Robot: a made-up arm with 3 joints. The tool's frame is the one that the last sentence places.
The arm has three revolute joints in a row. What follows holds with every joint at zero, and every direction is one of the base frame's. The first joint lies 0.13 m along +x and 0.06 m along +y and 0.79 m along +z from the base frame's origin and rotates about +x. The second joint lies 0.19 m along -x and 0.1 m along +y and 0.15 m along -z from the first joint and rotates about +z. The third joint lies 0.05 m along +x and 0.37 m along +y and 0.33 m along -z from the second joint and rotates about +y. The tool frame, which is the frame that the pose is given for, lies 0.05 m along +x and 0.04 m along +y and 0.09 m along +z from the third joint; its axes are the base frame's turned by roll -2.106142, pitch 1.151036 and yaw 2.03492 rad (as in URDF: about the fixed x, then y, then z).
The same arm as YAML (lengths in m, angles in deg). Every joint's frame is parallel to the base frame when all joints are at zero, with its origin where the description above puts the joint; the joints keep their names.
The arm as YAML. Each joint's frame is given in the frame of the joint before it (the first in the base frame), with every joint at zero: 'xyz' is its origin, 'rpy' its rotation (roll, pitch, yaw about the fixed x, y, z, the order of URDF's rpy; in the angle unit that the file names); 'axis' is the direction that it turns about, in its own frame. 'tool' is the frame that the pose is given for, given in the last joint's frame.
units:
  length: m
  angle: deg
joints:
  - name: joint 1
    type: revolute
    origin:
      xyz: [0.13, 0.06, 0.79]
      rpy: [0.0, 0.0, 0.0]
    axis: [1.0, 0.0, 0.0]
  - name: joint 2
    type: revolute
    origin:
      xyz: [-0.19, 0.1, -0.15]
      rpy: [0.0, 0.0, 0.0]
    axis: [0.0, 0.0, 1.0]
  - name: joint 3
    type: revolute
    origin:
      xyz: [0.05, 0.37, -0.33]
      rpy: [0.0, 0.0, 0.0]
    axis: [0.0, 1.0, 0.0]
tool:
  origin:
    xyz: [0.05, 0.04, 0.09]
    rpy: [-120.67, 65.95, 116.59]

